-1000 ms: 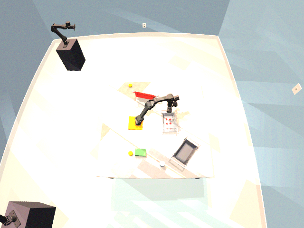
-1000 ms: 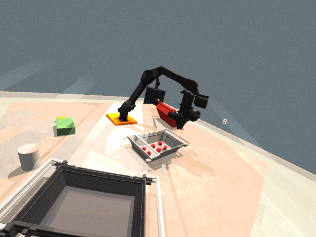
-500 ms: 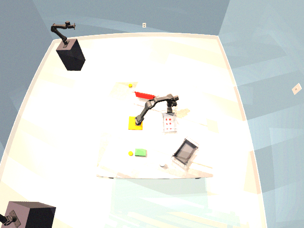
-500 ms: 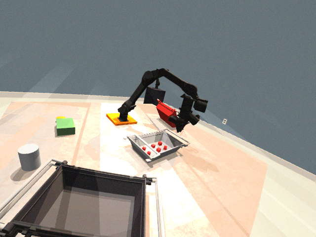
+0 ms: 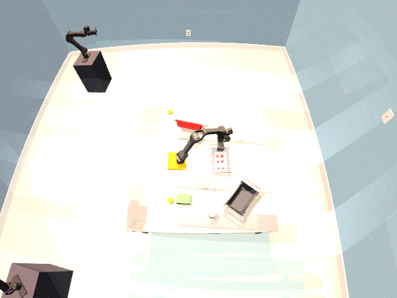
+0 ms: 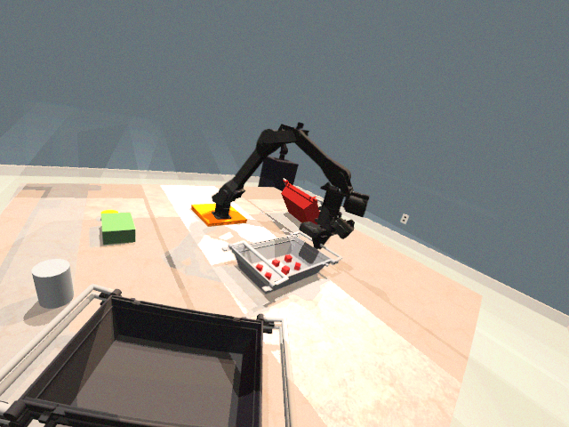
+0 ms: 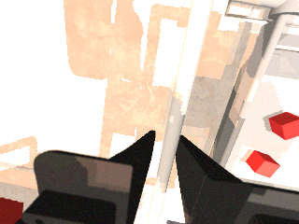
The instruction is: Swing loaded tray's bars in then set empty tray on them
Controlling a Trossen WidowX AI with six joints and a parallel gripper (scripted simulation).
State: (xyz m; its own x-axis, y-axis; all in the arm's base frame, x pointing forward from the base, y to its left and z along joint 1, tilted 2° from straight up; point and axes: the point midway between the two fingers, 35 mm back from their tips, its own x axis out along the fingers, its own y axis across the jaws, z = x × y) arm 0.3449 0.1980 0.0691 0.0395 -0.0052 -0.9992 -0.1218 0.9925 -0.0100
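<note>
My gripper tip is now 30 cm past the red tray, 19 cm to the right of it and 4 cm below it. From my gripper tip the other things lie so: green block: 55 cm to the right, 27 cm behind, 2 cm below; grey cylinder: 66 cm to the right, 2 cm behind.
</note>
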